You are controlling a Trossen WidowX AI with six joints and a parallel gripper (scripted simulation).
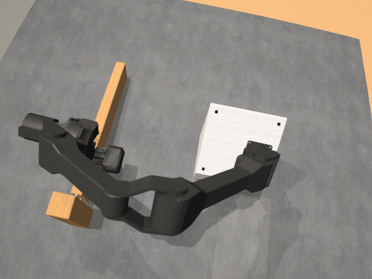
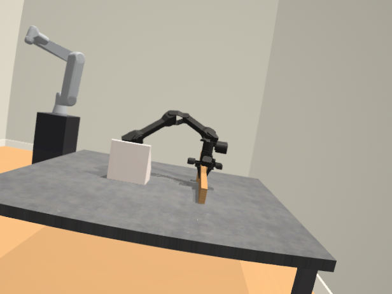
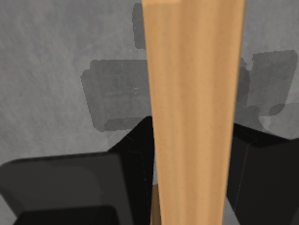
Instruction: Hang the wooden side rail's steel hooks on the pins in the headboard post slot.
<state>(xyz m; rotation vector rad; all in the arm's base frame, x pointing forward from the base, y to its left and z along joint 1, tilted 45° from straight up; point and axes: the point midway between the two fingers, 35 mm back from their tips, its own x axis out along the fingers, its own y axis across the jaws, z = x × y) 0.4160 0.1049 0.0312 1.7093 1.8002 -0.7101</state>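
My gripper tip is 130 mm to the right of the headboard post and 40 mm below it.
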